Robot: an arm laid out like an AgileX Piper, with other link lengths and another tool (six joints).
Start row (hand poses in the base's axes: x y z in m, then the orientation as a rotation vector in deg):
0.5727, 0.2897, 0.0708, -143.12, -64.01, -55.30
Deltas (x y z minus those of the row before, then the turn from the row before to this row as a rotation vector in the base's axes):
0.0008, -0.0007, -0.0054, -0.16, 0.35, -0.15
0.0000, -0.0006, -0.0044, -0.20, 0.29, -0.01
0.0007, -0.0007, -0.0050, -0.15, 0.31, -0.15
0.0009, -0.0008, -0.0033, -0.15, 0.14, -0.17
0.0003, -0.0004, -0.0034, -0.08, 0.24, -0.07
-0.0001, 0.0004, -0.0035, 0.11, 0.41, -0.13
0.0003, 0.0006, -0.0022, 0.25, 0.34, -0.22
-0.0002, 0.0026, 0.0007, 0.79, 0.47, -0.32
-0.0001, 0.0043, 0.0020, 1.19, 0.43, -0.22
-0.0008, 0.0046, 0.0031, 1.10, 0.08, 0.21
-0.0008, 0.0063, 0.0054, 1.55, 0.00, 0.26
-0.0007, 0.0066, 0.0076, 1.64, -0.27, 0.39
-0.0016, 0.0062, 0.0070, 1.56, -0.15, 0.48
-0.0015, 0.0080, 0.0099, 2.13, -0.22, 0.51
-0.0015, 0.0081, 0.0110, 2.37, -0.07, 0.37
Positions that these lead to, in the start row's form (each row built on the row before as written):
0.5735, 0.2890, 0.0654, -143.44, -63.86, -54.81
0.5735, 0.2884, 0.0610, -143.66, -63.91, -54.35
0.5742, 0.2877, 0.0560, -143.96, -63.76, -53.92
0.5751, 0.2869, 0.0527, -144.24, -63.63, -53.72
0.5754, 0.2865, 0.0493, -144.40, -63.54, -53.39
0.5753, 0.2869, 0.0458, -144.49, -63.19, -52.90
0.5756, 0.2875, 0.0436, -144.53, -62.65, -52.57
0.5754, 0.2901, 0.0443, -144.23, -61.57, -52.27
0.5753, 0.2944, 0.0463, -143.52, -60.33, -52.12
0.5745, 0.2990, 0.0494, -142.49, -59.77, -52.29
0.5737, 0.3053, 0.0548, -141.04, -58.97, -52.67
0.5730, 0.3119, 0.0624, -139.36, -58.35, -53.38
0.5714, 0.3181, 0.0694, -137.70, -57.84, -53.86
0.5699, 0.3261, 0.0793, -135.54, -56.98, -54.57
0.5684, 0.3342, 0.0903, -133.32, -55.75, -55.17

